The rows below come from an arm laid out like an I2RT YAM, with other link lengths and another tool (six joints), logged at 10 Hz.
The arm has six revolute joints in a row. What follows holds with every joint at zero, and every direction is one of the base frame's. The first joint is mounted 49.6 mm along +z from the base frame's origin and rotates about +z. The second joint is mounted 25.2 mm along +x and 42.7 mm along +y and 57.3 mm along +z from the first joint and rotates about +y. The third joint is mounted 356.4 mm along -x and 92.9 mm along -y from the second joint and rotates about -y. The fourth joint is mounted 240.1 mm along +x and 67.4 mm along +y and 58.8 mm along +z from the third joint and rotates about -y. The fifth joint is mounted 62.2 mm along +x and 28.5 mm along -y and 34 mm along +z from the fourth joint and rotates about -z. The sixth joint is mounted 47 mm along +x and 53.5 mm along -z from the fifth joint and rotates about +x. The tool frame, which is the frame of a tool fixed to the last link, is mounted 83 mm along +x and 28 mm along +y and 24 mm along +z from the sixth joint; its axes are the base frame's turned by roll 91.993, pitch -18.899 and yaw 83.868 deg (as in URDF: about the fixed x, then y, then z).
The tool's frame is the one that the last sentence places.
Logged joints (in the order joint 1, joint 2, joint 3, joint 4, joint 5, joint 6), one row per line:
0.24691, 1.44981, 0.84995, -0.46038, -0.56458, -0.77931
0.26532, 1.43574, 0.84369, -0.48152, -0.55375, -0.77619
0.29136, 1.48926, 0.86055, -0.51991, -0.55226, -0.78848
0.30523, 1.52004, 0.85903, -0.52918, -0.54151, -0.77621
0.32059, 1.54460, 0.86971, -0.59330, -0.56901, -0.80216
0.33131, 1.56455, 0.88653, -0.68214, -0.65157, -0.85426
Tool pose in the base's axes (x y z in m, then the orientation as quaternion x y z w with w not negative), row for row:
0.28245, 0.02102, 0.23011, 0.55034, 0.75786, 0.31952, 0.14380
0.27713, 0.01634, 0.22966, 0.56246, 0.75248, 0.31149, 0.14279
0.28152, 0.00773, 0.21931, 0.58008, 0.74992, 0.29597, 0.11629
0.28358, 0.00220, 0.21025, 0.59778, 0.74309, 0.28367, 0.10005
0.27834, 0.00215, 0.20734, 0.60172, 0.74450, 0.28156, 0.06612
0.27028, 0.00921, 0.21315, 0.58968, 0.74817, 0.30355, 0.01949
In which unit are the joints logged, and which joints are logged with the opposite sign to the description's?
The joints are logged in radians. Opposite sign: joint 1.
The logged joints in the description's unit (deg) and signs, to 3 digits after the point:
-14.147, 83.068, 48.699, -26.378, -32.348, -44.651
-15.202, 82.262, 48.340, -27.589, -31.728, -44.472
-16.694, 85.328, 49.306, -29.789, -31.642, -45.177
-17.488, 87.092, 49.219, -30.320, -31.026, -44.474
-18.368, 88.499, 49.831, -33.994, -32.602, -45.960
-18.983, 89.642, 50.794, -39.084, -37.332, -48.945

